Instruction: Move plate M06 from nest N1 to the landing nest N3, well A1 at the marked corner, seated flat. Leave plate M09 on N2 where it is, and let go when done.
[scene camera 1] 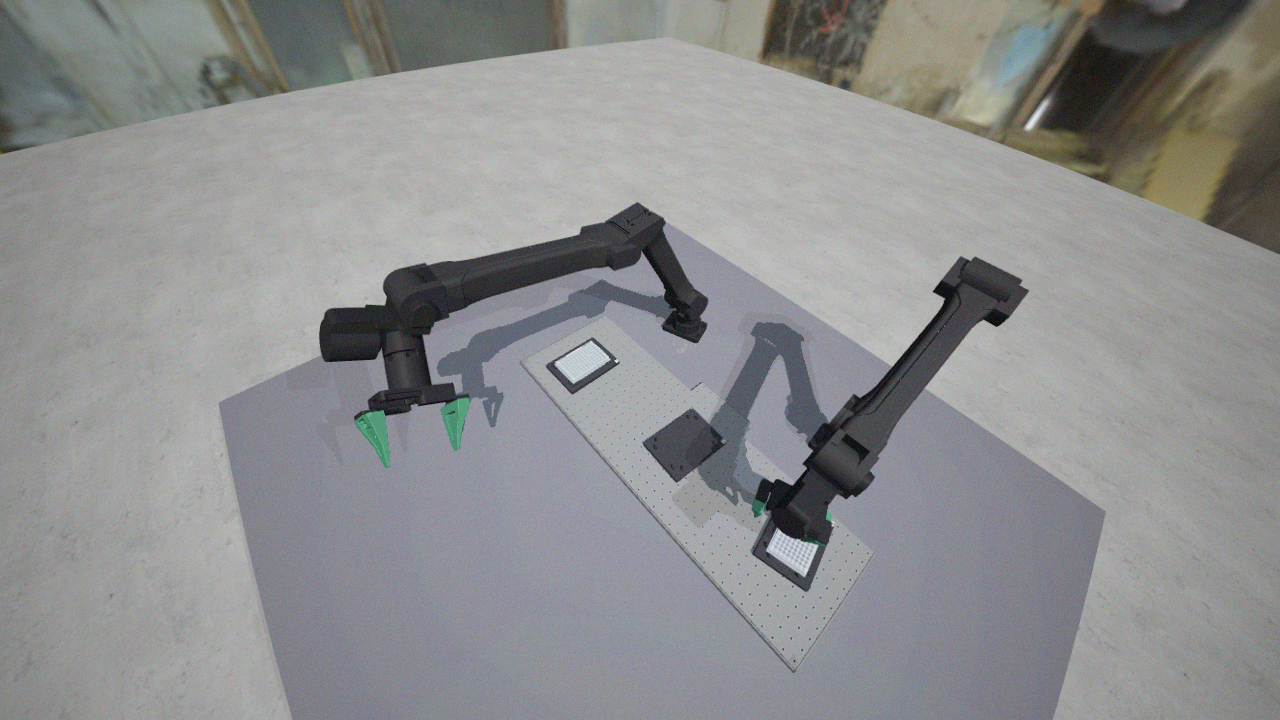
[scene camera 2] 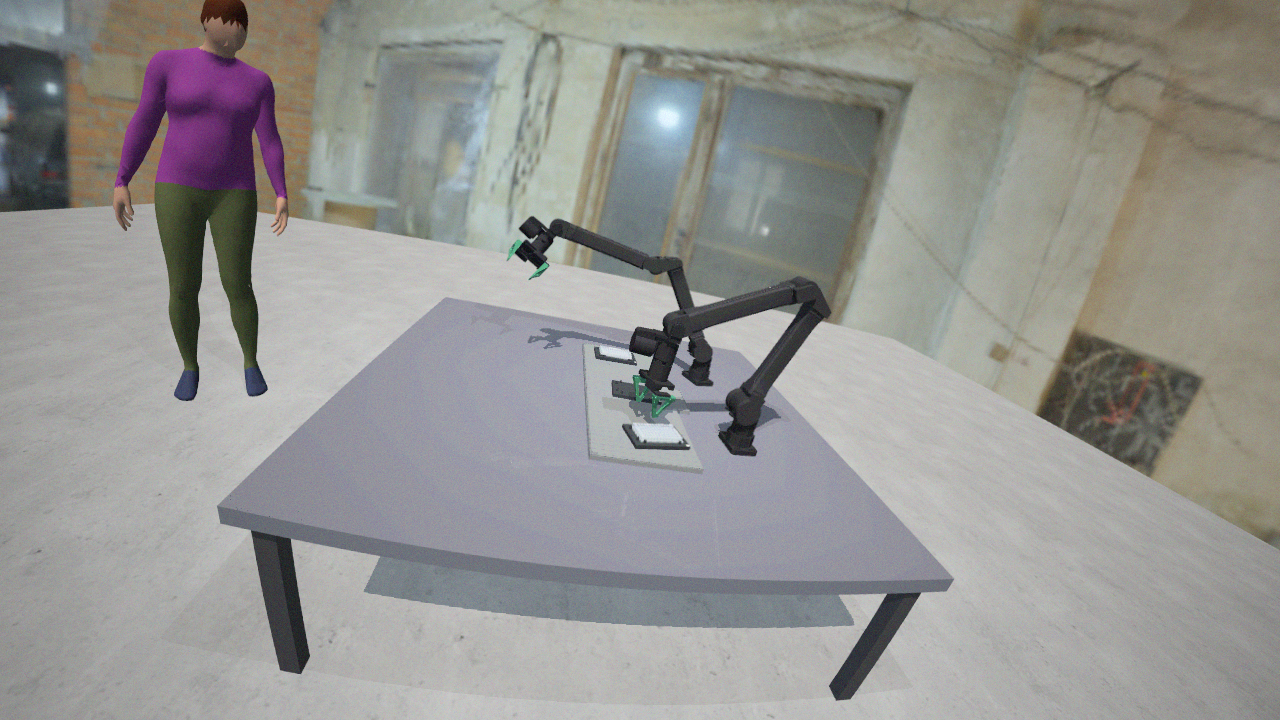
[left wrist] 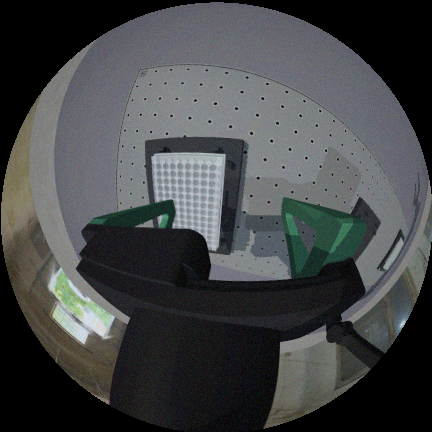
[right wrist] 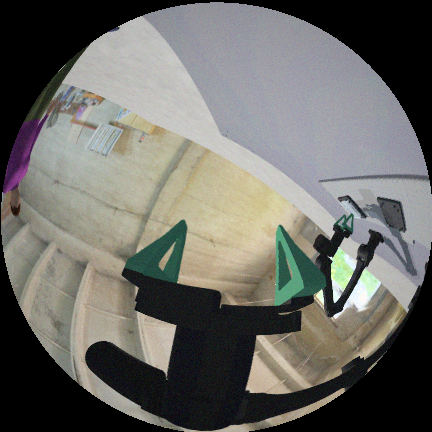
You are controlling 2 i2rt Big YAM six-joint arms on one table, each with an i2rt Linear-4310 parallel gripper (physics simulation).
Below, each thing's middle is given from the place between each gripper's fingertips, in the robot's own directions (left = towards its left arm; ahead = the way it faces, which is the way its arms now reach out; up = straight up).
My right gripper is now 48 cm past the white well plate (scene camera 1: 798,555), 45 cm to the right of it and 30 cm above it. From my right hand the other things lie so: dark nest (scene camera 1: 804,583) 48 cm behind, 44 cm to the left, 30 cm below.
I see the white well plate 5 cm below my left hand, 4 cm to the left of it and 4 cm behind it. From my left hand the other things lie so: dark nest (5 cm below, 4 cm to the left, 4 cm behind).
